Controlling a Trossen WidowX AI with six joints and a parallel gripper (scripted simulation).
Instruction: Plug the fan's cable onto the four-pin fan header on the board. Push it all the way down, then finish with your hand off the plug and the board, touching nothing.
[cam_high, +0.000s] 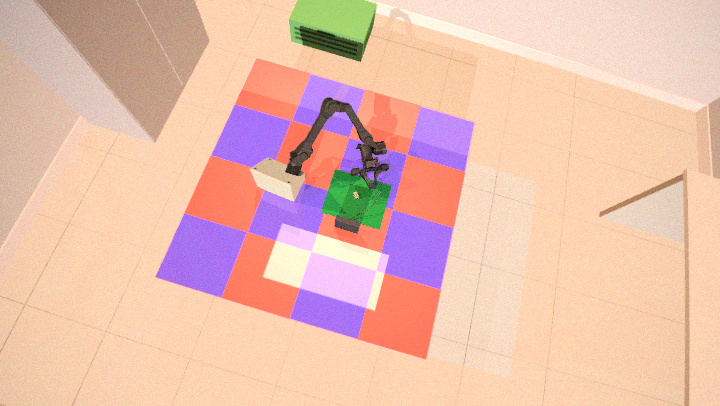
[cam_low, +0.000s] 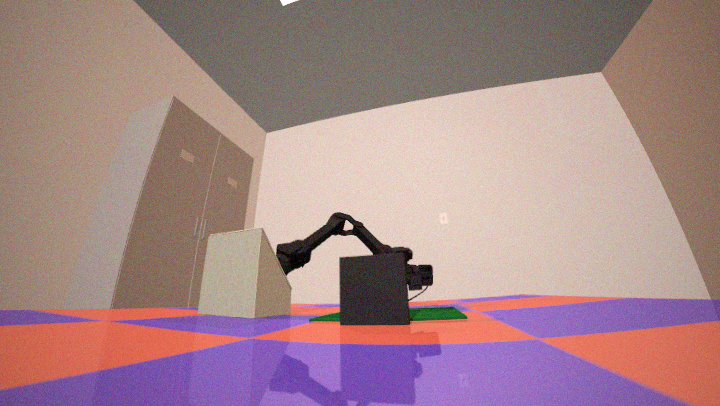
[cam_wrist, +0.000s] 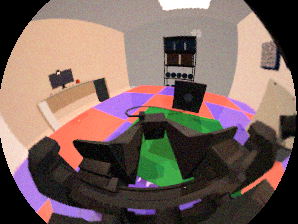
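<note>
My gripper tip is 80 mm above the four-pin header, 70 mm past it and 40 mm to the left of it. Also, from my gripper tip: green board: 90 mm below, 60 mm behind, 50 mm to the right; dark fan block: 210 mm to the right, 80 mm behind, 20 mm below; black plug: 10 mm below.
</note>
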